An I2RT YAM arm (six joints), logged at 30 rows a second.
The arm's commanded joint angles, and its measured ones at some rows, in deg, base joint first. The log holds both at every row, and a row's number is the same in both.
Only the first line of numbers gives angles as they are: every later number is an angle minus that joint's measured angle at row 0.
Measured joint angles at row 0: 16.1, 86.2, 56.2, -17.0, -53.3, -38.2
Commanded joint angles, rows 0 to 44: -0.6, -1.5, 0.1, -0.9, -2.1, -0.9; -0.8, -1.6, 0.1, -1.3, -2.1, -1.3; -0.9, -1.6, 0.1, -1.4, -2.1, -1.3; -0.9, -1.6, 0.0, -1.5, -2.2, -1.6; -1.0, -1.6, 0.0, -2.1, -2.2, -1.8; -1.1, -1.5, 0.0, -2.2, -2.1, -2.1; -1.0, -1.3, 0.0, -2.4, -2.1, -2.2; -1.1, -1.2, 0.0, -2.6, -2.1, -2.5; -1.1, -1.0, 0.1, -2.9, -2.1, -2.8; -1.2, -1.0, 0.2, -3.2, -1.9, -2.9; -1.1, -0.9, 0.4, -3.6, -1.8, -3.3; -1.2, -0.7, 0.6, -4.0, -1.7, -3.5; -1.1, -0.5, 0.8, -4.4, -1.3, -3.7; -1.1, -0.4, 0.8, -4.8, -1.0, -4.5; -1.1, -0.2, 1.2, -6.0, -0.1, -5.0; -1.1, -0.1, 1.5, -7.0, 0.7, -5.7; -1.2, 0.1, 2.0, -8.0, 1.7, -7.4; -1.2, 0.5, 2.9, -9.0, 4.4, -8.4; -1.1, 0.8, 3.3, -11.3, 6.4, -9.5; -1.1, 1.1, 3.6, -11.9, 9.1, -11.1; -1.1, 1.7, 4.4, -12.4, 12.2, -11.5; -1.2, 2.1, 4.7, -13.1, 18.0, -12.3; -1.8, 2.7, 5.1, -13.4, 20.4, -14.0; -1.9, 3.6, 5.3, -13.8, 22.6, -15.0; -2.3, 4.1, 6.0, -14.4, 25.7, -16.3; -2.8, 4.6, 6.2, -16.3, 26.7, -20.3; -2.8, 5.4, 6.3, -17.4, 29.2, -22.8; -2.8, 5.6, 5.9, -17.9, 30.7, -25.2; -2.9, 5.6, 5.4, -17.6, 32.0, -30.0; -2.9, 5.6, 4.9, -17.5, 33.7, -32.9; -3.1, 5.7, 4.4, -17.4, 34.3, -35.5; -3.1, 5.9, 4.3, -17.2, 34.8, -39.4; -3.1, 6.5, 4.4, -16.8, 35.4, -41.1; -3.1, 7.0, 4.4, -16.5, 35.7, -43.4; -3.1, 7.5, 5.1, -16.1, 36.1, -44.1; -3.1, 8.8, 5.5, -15.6, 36.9, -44.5; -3.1, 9.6, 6.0, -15.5, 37.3, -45.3; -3.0, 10.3, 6.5, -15.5, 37.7, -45.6; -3.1, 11.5, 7.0, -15.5, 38.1, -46.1; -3.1, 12.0, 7.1, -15.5, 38.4, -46.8; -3.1, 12.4, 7.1, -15.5, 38.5, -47.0; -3.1, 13.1, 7.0, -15.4, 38.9, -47.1; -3.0, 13.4, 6.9, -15.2, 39.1, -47.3; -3.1, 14.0, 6.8, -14.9, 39.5, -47.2; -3.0, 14.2, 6.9, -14.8, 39.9, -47.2
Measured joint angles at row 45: -3.0, 13.2, 5.3, -15.4, 38.0, -44.3
